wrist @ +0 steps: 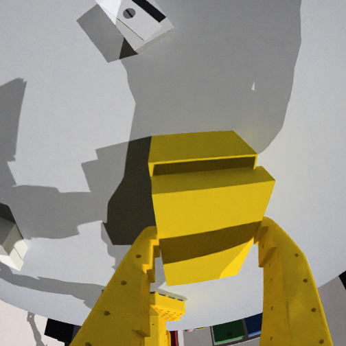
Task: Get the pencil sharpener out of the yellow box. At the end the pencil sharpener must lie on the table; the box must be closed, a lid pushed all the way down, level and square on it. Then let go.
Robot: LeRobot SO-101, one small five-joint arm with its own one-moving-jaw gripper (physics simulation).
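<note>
The pencil sharpener (136, 26), a pale wedge with a dark screw and a black strip, lies on the table (55, 125) at the top left, outside the box. My gripper (208, 231) is shut on the yellow lid (212, 210), with one jaw at each side of it. The yellow box (197, 146) shows just beyond the lid, and the lid hides much of it. A narrow dark strip shows between the box's far part and the lid's edge. Whether the lid touches the box cannot be told.
A whitish block (11, 244) stands at the left edge. The table's curved edge runs along the bottom. Beyond it are a green bin (228, 333) and a blue bin (254, 324). A yellow studded part (168, 306) shows beside the left jaw. Shadows cross the table.
</note>
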